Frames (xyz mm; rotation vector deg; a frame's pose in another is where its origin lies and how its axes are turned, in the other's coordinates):
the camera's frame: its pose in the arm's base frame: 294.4 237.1 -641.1 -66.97 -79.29 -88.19
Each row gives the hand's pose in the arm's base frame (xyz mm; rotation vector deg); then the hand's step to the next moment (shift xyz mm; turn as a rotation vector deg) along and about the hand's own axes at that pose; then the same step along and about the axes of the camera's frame.
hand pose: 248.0 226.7 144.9 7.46 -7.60 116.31
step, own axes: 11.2 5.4 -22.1 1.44 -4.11 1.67
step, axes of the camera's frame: -15.6 -17.7 9.2 1.10 3.14 3.27
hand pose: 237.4 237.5 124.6 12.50 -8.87 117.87
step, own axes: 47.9 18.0 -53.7 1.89 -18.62 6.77
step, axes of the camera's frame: -25.0 -59.4 36.6 2.47 16.17 11.33
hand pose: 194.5 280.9 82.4 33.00 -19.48 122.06
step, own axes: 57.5 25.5 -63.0 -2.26 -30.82 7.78
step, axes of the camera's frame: -0.8 -78.4 42.1 -1.99 26.99 16.82
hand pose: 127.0 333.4 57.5 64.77 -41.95 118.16
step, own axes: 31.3 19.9 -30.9 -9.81 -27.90 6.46
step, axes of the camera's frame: 23.3 -40.4 12.6 -9.43 25.19 13.89
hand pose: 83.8 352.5 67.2 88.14 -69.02 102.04
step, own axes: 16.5 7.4 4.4 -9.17 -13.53 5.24
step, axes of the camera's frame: 14.7 -1.8 -11.3 -9.34 13.08 6.04
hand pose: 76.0 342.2 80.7 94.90 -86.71 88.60
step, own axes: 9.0 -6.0 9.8 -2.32 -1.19 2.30
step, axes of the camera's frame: 4.0 10.8 -8.9 -3.00 1.74 -0.23
